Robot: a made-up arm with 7 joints.
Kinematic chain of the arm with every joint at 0, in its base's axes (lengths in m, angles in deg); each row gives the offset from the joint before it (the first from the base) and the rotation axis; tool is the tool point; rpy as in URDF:
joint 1: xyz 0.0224 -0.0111 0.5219 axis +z
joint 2: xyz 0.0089 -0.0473 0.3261 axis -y
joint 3: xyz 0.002 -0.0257 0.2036 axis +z
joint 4: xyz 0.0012 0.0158 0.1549 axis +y
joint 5: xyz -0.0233 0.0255 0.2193 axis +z
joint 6: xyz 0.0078 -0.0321 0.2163 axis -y
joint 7: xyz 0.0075 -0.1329 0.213 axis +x
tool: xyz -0.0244 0.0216 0.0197 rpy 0 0 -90
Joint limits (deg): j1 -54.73..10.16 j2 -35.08..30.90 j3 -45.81..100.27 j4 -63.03..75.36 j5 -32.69..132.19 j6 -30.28..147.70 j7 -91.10..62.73
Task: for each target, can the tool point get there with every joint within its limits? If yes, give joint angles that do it. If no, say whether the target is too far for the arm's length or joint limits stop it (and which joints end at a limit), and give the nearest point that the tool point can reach.
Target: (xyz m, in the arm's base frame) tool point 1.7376 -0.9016 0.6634
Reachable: no: too far | nearest point 0.8286 -0.4297 0.9498 | short by 1.063 m
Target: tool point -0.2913 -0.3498 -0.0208
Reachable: no: joint limits stop it (at a limit: joint 1, joint 2, joint 4, joint 5, joint 7) | nearest point -0.4720 -0.3040 0.8273 | short by 0.868 m
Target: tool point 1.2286 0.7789 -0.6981
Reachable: no: too far | nearest point 0.7269 0.2548 0.7578 | short by 1.627 m
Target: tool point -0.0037 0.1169 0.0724
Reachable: no: joint limits stop it (at a limit: joint 1, joint 2, joint 4, joint 5, joint 7) | nearest point 0.4383 0.1719 0.7941 | short by 0.848 m
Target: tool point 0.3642 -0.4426 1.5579
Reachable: yes | joints -21.53 -7.58 -0.27 50.29 41.46 58.82 5.38
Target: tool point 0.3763 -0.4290 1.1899
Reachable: yes | joints -33.73 -28.63 3.67 33.96 94.13 122.93 -76.14
